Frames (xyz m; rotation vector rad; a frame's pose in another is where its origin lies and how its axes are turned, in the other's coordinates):
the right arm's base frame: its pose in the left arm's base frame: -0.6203 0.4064 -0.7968 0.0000 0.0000 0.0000
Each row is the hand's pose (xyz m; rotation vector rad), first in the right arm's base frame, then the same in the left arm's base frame.
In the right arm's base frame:
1: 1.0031 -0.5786 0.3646 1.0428 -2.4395 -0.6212
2: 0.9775 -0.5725 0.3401 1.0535 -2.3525 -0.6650
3: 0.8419 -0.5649 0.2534 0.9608 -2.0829 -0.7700
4: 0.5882 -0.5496 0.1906 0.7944 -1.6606 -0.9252
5: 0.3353 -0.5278 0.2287 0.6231 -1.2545 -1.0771
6: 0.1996 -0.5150 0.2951 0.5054 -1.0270 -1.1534
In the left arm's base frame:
1: 0.3828 -0.1722 -0.4322 1.0428 -2.4395 -0.6212
2: 0.3572 -0.1661 -0.4567 1.0535 -2.3525 -0.6650
3: 0.2216 -0.1585 -0.5434 0.9608 -2.0829 -0.7700
4: -0.0321 -0.1432 -0.6062 0.7944 -1.6606 -0.9252
5: -0.2850 -0.1214 -0.5681 0.6231 -1.2545 -1.0771
6: -0.4207 -0.1086 -0.5017 0.5054 -1.0270 -1.1534

